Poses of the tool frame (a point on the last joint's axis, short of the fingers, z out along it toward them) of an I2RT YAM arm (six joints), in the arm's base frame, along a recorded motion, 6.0 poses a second.
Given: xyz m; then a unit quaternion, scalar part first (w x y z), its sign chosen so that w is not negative.
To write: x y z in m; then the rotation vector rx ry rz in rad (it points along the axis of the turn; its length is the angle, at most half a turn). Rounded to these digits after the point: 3 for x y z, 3 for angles.
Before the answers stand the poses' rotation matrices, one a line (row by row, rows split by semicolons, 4 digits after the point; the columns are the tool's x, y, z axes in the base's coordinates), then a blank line. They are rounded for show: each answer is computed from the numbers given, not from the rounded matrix.
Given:
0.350 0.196 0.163 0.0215 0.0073 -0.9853 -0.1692
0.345 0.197 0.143 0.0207 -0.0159 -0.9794 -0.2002
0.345 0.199 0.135 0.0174 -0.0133 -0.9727 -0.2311
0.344 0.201 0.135 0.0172 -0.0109 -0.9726 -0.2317
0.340 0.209 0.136 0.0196 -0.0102 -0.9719 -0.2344
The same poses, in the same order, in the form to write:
-0.9990 -0.0071 -0.0448; -0.0217 0.9426 0.3331; 0.0399 0.3338 -0.9418
-0.9986 0.0394 -0.0342; 0.0229 0.9193 0.3928; 0.0469 0.3915 -0.9190
-0.9990 0.0339 -0.0277; 0.0178 0.8928 0.4500; 0.0400 0.4491 -0.8926
-0.9992 0.0292 -0.0284; 0.0132 0.8924 0.4511; 0.0385 0.4503 -0.8920
-0.9990 0.0290 -0.0333; 0.0106 0.8899 0.4560; 0.0429 0.4552 -0.8893

0.350 0.196 0.163 0.023 -3.054 -0.524
0.345 0.197 0.143 -0.049 -3.037 -0.621
0.345 0.199 0.135 -0.041 -3.022 -0.718
0.344 0.201 0.135 -0.034 -3.022 -0.720
0.340 0.209 0.136 -0.032 -3.016 -0.727

